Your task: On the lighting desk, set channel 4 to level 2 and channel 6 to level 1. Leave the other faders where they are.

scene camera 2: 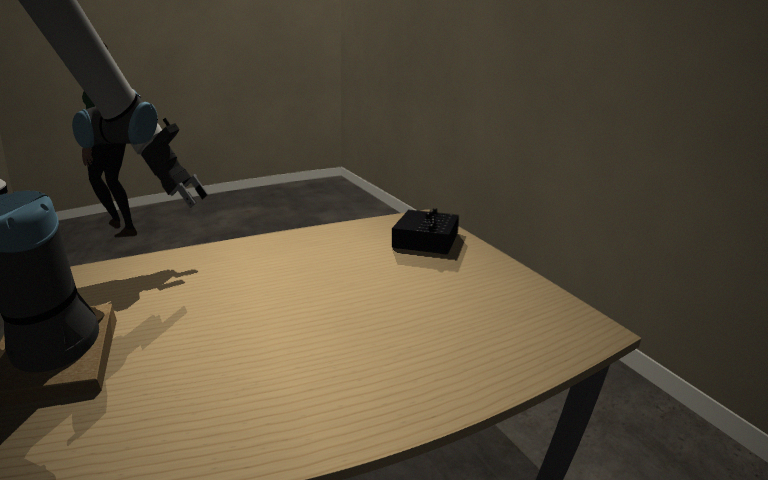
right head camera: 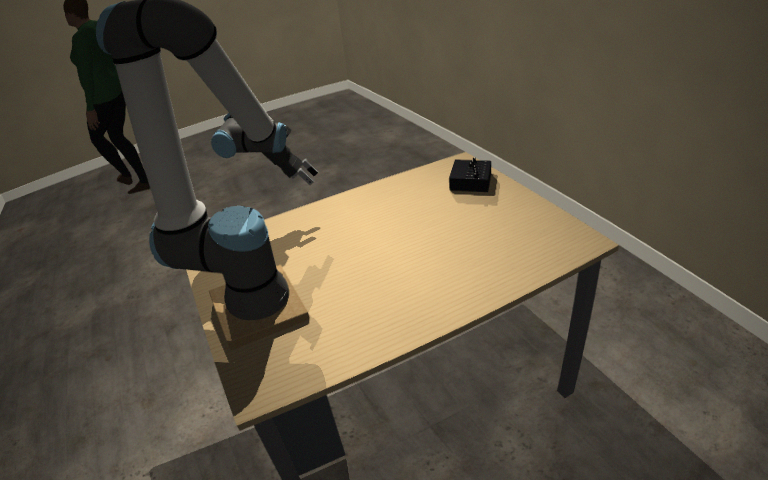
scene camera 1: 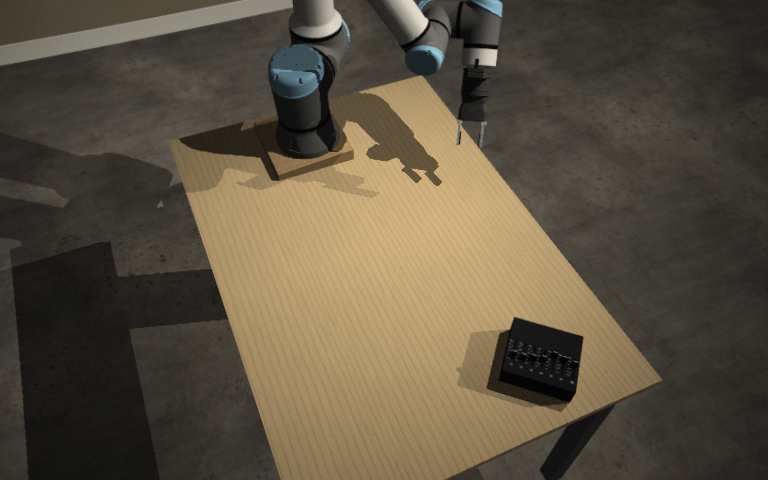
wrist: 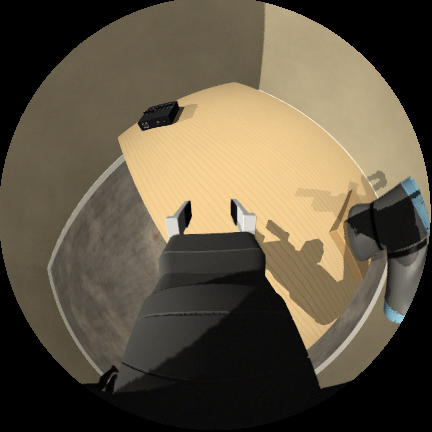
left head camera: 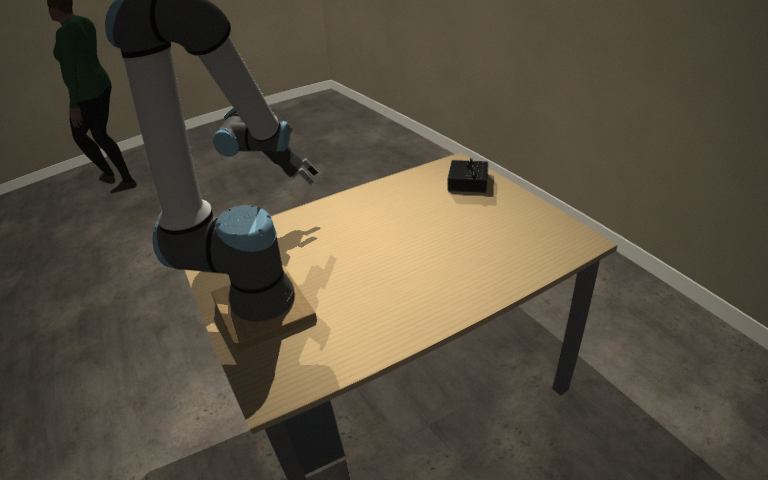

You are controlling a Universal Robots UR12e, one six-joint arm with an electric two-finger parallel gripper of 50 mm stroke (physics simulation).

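Pixels of known places: gripper, fingertip midpoint: (scene camera 2: 199, 201) (right head camera: 314, 178) (scene camera 1: 469, 145) (wrist: 210, 207) (left head camera: 314, 178); arm's base at its link origin: (scene camera 2: 55, 339) (right head camera: 257, 296) (scene camera 1: 308, 136) (wrist: 360, 232) (left head camera: 262, 297).
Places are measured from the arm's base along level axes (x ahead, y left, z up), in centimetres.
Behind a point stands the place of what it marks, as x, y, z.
Observation:
The lighting desk (left head camera: 467, 178) {86.7, 17.3, 1.8} (right head camera: 470, 176) {87.9, 17.9, 1.8} (scene camera 1: 540, 360) {92.9, 20.9, 1.9} (scene camera 2: 424, 233) {86.9, 16.1, 1.4} (wrist: 159, 116) {83.7, 24.5, 1.6} is a small black box near a far corner of the table. A row of black fader knobs stands up from its top, with small pale marks beside them. The knobs sit at differing positions along their slots in the scene camera 1 view, but channel numbers and levels are too small to read. My gripper (left head camera: 310, 170) {34.3, 34.7, 12.2} (right head camera: 309, 172) {34.3, 34.7, 12.2} (scene camera 1: 470, 134) {34.3, 34.7, 12.2} (scene camera 2: 193, 192) {34.3, 34.7, 12.2} (wrist: 210, 207) {34.3, 34.7, 12.2} is open and empty. It hangs in the air near the robot's end of the table, well away from the desk.
The wooden table (left head camera: 419, 249) {51.4, -2.8, -3.7} (right head camera: 419, 249) {52.2, -3.3, -3.7} (scene camera 1: 362, 271) {50.5, -4.1, -3.7} (scene camera 2: 317, 328) {52.2, -6.3, -3.7} (wrist: 230, 140) {54.2, 12.3, -3.7} bears the robot's base on a wooden block (left head camera: 303, 319) {6.9, -13.4, -1.7} (scene camera 1: 317, 164) {10.9, -1.3, -1.5}. Walls stand beyond the table. A person in a green top (left head camera: 83, 62) (right head camera: 99, 67) stands on the floor behind the arm.

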